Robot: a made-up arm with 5 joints.
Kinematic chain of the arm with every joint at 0, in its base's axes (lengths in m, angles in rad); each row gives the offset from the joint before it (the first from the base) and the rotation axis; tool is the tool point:
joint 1: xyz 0 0 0.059 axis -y
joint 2: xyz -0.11 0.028 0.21 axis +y
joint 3: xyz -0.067 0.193 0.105 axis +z
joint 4: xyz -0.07 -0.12 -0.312 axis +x
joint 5: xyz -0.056 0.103 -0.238 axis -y
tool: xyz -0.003 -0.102 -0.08
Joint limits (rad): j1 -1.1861..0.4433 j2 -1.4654..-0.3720 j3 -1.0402..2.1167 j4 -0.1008..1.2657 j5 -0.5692..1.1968
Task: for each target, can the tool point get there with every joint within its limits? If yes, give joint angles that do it. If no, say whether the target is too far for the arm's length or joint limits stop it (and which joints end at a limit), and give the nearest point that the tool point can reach.
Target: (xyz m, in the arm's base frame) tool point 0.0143 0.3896 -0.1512
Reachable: yes | joints -0.0922 -0.7194 -0.3928 0.8625 -0.3647
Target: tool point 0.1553 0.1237 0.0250
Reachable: yes | joints 0.2417 -1.2398 1.8485 1.1227 0.9674
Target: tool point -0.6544 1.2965 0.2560
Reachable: no: too far | nearest point -0.2049 0.4352 0.1207 | short by 0.981 m
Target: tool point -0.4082 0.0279 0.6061
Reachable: no: joint limits stop it (at a limit: joint 1, joint 2, joint 4, joint 5) | nearest point -0.2663 0.1453 0.2512 | short by 0.400 m
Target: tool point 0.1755 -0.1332 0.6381
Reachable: no: joint limits stop it (at a limit: joint 1, joint 2, joint 4, joint 5) | nearest point 0.2597 0.0609 0.4598 | short by 0.277 m
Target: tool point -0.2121 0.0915 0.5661
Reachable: no: joint limits stop it (at a limit: joint 1, joint 2, joint 4, joint 5) | nearest point -0.2673 0.1500 0.2523 | short by 0.324 m
